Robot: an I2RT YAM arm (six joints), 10 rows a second.
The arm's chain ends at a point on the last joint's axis. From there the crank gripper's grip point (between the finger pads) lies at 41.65 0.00 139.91 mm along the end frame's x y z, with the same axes.
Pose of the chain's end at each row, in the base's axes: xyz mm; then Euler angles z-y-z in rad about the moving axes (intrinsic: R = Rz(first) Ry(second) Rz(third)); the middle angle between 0 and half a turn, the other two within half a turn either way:
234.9 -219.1 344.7 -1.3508 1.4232 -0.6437
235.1 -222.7 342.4 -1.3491 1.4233 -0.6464
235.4 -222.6 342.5 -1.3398 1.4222 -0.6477
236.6 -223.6 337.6 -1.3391 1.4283 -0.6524
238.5 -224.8 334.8 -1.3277 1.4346 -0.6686
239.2 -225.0 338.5 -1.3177 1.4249 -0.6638
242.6 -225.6 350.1 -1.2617 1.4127 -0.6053
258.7 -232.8 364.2 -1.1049 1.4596 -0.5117
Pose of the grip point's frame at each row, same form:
241.8 -364.4 332.3 -1.3508 1.4232 -0.6437
242.1 -368.0 330.1 -1.3491 1.4233 -0.6464
243.7 -367.8 330.4 -1.3398 1.4222 -0.6477
244.9 -368.8 324.7 -1.3391 1.4283 -0.6524
247.9 -369.9 321.4 -1.3277 1.4346 -0.6686
250.2 -370.1 326.4 -1.3177 1.4249 -0.6638
263.7 -369.6 338.3 -1.2617 1.4127 -0.6053
304.8 -369.8 343.6 -1.1049 1.4596 -0.5117

